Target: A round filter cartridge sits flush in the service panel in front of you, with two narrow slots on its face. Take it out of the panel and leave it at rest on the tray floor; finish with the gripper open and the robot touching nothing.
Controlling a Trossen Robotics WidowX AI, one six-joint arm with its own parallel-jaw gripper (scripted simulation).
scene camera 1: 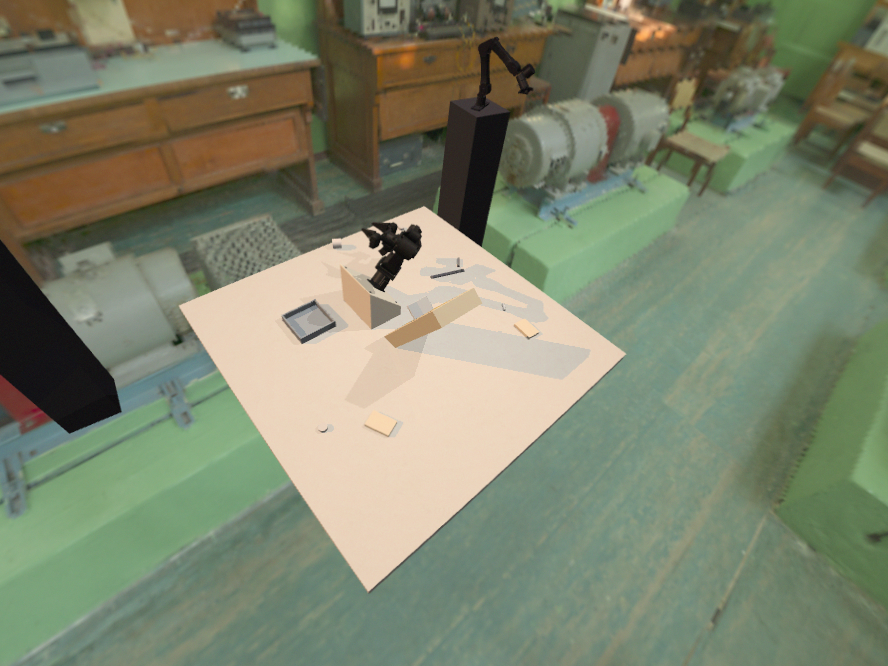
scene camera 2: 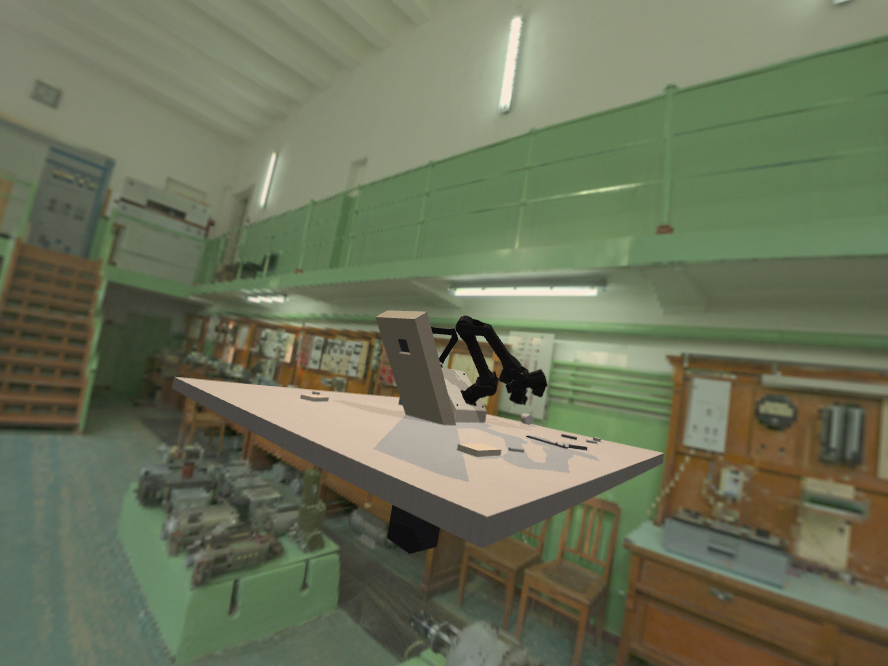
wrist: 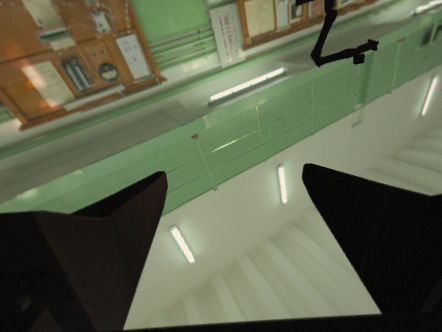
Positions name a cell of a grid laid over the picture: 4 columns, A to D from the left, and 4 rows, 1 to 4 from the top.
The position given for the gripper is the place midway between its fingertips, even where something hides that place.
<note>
The gripper (scene camera 1: B2) is open and holds nothing. Also in view: a tan service panel (scene camera 2: B3) and a dark tray (scene camera 1: B2).
The gripper is seen too in the wrist view (wrist: C3). The tan service panel shows as well in scene camera 1 (scene camera 1: C2).
</note>
